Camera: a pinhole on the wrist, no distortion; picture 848 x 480 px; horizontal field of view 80.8 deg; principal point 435.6 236.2 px. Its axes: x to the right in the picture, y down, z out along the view. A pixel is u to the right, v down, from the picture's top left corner.
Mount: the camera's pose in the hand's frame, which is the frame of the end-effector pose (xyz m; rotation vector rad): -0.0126 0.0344 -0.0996 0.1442 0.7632 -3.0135
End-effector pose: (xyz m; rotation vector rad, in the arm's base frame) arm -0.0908 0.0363 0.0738 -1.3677 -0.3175 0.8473
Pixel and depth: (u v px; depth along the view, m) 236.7 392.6 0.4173
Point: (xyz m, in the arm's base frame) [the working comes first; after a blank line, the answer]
In the camera's frame: -0.1666 0.1310 0.4173

-0.0544 0.2902 0.3493
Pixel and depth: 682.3 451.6 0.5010
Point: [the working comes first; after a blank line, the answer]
In the camera's frame: 0.2481 0.2166 0.5010

-0.2893 0.0024 0.5692
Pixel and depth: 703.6 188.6 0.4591
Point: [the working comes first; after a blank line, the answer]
In the camera's frame: 0.2470 -0.0439 0.4591

-0.4373 0.0521 0.3565
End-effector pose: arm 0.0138 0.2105 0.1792 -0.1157 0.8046 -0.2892
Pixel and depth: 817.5 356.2 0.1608
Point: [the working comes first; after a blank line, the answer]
In the camera's frame: 0.1233 0.0387 0.1608

-0.0908 0.1807 0.3045
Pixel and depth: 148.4 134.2 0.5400
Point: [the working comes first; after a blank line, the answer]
In the camera's frame: -0.3113 -0.1106 0.5400

0.4799 0.0153 0.3485
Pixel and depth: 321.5 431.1 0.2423
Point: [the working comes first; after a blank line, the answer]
In the camera's frame: -0.0555 0.0948 0.2423

0.0502 0.0452 0.2451
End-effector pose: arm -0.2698 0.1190 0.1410 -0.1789 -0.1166 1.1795
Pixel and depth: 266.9 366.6 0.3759
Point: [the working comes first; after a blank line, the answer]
In the camera's frame: -0.1273 0.0984 0.3759

-0.0634 0.1307 0.3781
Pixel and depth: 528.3 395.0 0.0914
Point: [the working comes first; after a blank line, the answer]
In the camera's frame: 0.0170 0.0291 0.0914

-0.2452 0.0705 0.1137
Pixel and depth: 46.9 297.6 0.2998
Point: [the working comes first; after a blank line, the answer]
In the camera's frame: -0.2339 0.0369 0.2998

-0.0996 0.2633 0.3330
